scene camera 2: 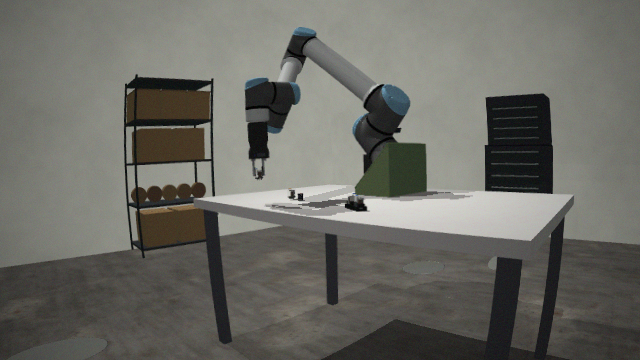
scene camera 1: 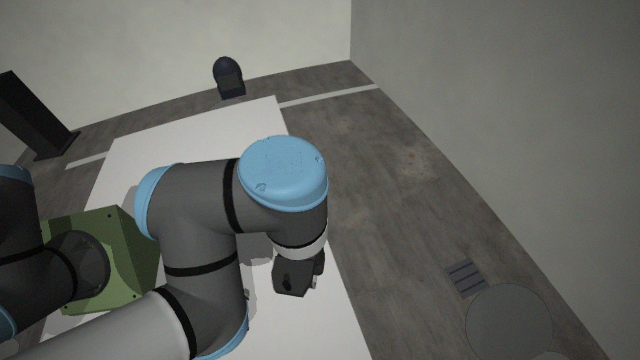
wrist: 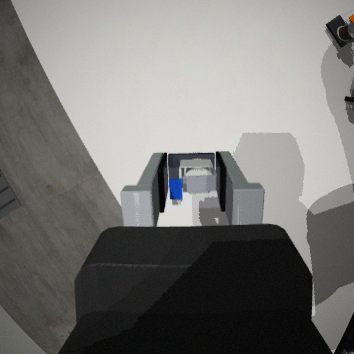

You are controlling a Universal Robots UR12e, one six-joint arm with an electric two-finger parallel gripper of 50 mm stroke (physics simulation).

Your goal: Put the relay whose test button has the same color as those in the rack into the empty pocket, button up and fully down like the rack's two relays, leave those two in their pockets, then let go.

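Frame: origin at the arm's base, x left, y up, z ahead, level; millimetres.
Where they show: gripper, fingertip midpoint: [scene camera 2: 258,175] [wrist: 191,169]; arm's base at its link origin: [scene camera 2: 394,164] [scene camera 1: 79,263].
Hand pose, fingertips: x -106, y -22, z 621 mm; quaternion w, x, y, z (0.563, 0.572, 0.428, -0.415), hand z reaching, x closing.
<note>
Each offset is from my fingertips to the top centre of the thing. "spot": to the spot under its first point. Level surfaces: height alone.
My gripper [scene camera 2: 258,169] [wrist: 191,169] is shut on a relay {dx +2, dy +28, dz +1 mm} [scene camera 2: 259,176] [wrist: 198,183] with a clear housing, a dark base and a blue test button {dx -1, dy +28, dz +9 mm} [wrist: 176,189]. The button side faces the wrist camera. The relay hangs well above the table in scene camera 2. The black rack {dx +370, dy -84, dz -159 mm} [scene camera 2: 358,207] stands on the table, right of and below the gripper in scene camera 2, with relays {dx +400, dy -59, dz -149 mm} [scene camera 2: 356,199] on it; their button colour and the empty pocket are too small to tell. The rack does not show in scene camera 1. Another relay {spot: dx -57, dy -78, dz -170 mm} [wrist: 344,33] with an orange button lies at the wrist view's upper right corner.
Two small objects, a relay-like one [scene camera 2: 292,193] and a black block {dx +2, dy -80, dz -184 mm} [scene camera 2: 300,196], stand on the white table {dy -107 mm} [scene camera 2: 450,215] between gripper and rack in scene camera 2. The green robot pedestal [scene camera 1: 141,265] [scene camera 2: 407,170] stands behind. The table edge runs left of the gripper in the wrist view.
</note>
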